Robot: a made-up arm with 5 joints.
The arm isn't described. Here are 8 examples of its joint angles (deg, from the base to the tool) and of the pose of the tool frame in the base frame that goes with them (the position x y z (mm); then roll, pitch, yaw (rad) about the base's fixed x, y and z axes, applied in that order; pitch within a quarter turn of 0, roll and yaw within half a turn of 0).
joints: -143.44 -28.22 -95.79 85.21 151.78
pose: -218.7 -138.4 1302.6 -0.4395 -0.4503 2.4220
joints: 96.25 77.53 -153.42 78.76 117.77
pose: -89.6 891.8 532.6 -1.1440 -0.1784 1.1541
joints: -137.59 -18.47 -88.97 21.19 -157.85
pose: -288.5 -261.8 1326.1 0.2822 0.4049 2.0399
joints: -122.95 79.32 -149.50 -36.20 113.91
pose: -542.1 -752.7 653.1 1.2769 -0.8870 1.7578
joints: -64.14 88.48 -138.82 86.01 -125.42
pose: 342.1 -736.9 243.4 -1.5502 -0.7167 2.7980
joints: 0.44 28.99 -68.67 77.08 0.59
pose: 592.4 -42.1 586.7 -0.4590 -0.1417 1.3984
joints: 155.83 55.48 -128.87 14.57 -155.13
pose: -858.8 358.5 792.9 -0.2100 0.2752 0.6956
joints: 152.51 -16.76 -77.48 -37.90 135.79
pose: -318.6 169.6 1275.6 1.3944 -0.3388 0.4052
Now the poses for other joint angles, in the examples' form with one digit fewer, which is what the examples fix.
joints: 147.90 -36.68 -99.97 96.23 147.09
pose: -103 61 1335 -0.423 -0.508 1.279
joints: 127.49 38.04 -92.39 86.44 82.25
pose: -415 575 648 -1.068 0.336 2.317
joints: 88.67 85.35 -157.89 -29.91 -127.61
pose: -11 899 643 0.514 0.976 -0.099
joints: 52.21 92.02 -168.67 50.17 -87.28
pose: 573 762 484 -1.161 0.239 -2.324
